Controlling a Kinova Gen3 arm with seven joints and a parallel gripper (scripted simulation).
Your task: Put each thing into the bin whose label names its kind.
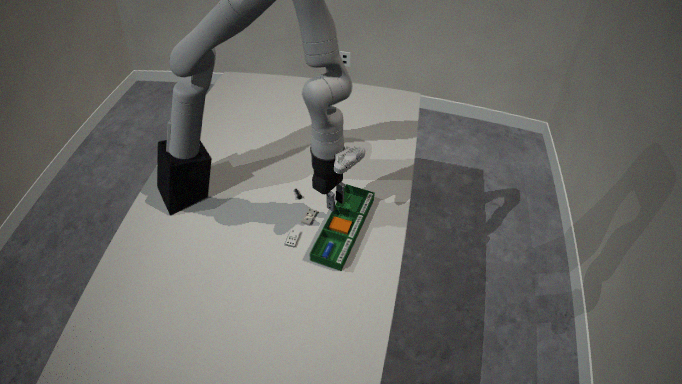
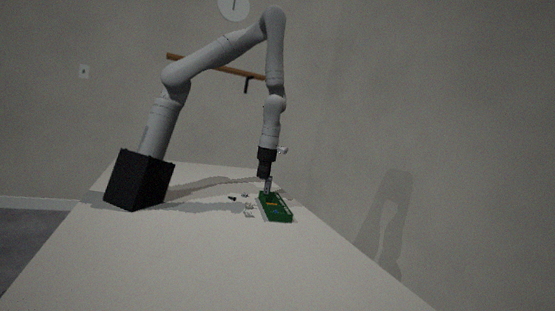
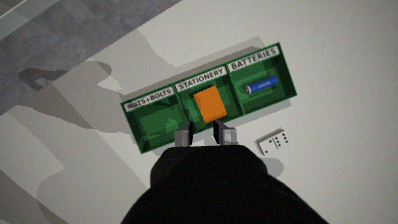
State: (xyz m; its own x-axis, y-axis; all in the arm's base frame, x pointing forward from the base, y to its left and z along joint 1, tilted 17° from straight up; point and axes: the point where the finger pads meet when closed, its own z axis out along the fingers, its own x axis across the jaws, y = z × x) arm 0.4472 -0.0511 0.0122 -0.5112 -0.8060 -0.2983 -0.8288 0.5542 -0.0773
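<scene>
The grey piece lies 120 mm to the left of my hand, 70 mm below it and 50 mm behind it. From my hand the other things lie so: green three-part bin (60 mm below, 30 mm to the right, 30 mm ahead); then orange flat block (60 mm below, 30 mm to the right, 20 mm ahead); then blue battery (110 mm to the right, 60 mm below).
</scene>
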